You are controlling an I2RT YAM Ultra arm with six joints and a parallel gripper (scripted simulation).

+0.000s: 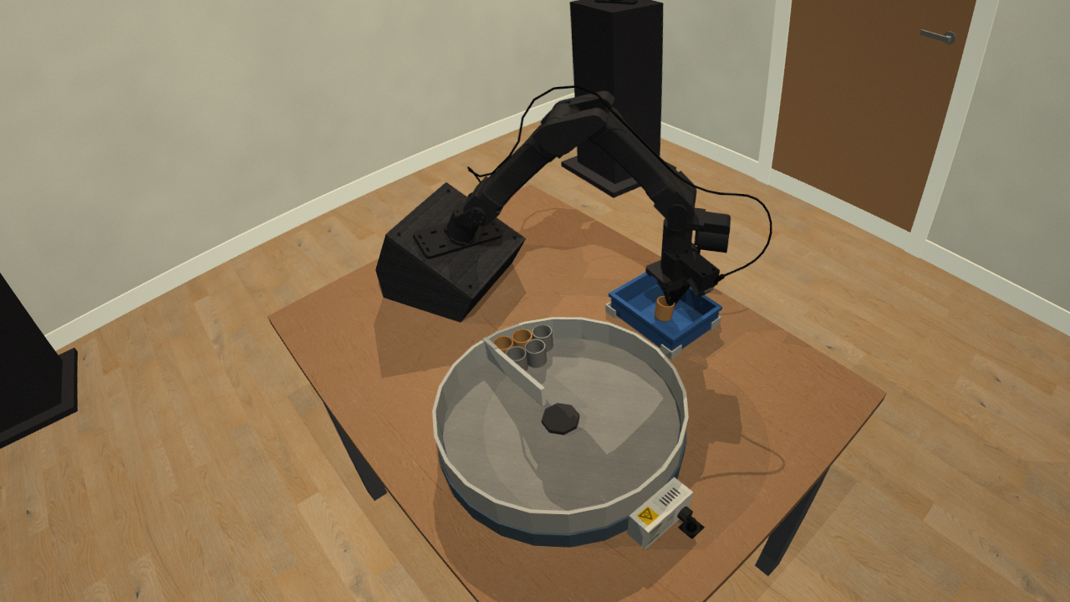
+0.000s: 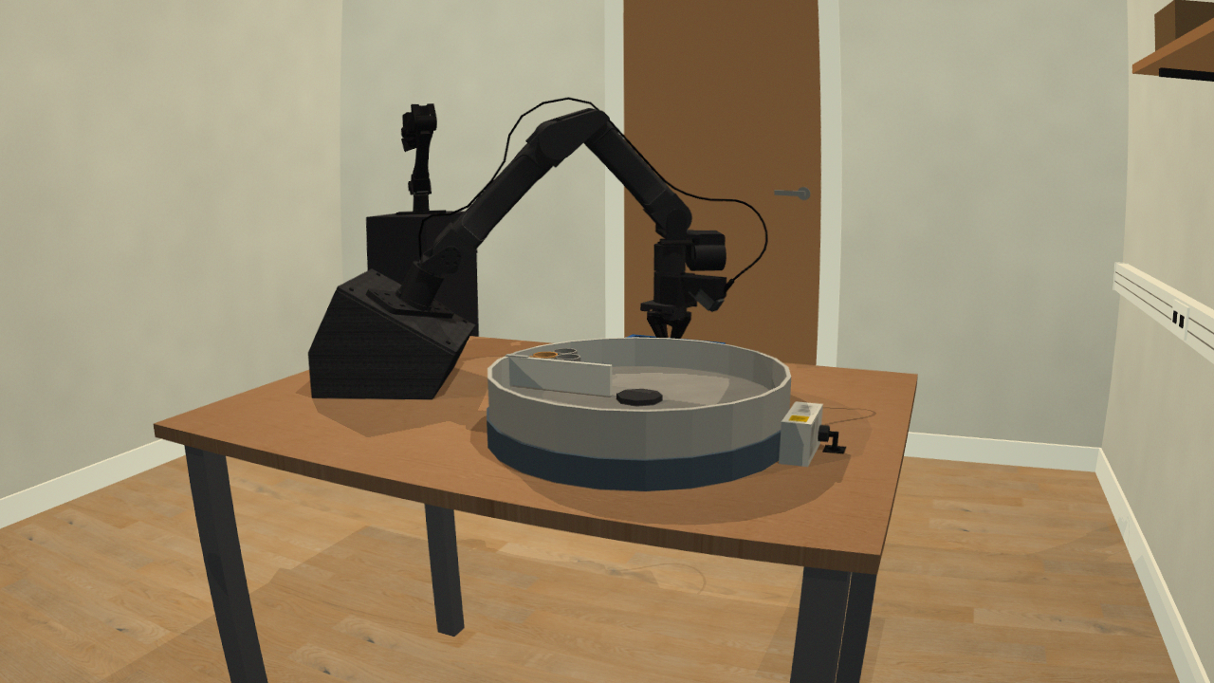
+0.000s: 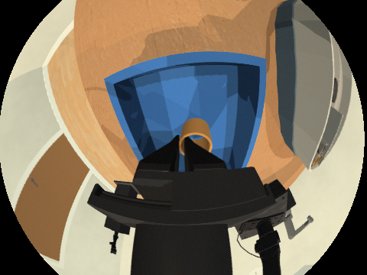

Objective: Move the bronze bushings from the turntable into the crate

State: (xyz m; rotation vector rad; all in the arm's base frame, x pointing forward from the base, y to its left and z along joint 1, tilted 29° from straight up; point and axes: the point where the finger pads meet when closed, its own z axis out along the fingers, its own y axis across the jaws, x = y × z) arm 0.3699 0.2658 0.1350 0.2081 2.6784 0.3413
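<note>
Now: the blue crate 20 mm to the right of my hand and 10 mm below it. The rest, counted from my hand: grey turntable (120 mm ahead, 370 mm to the right, 10 mm above).
</note>
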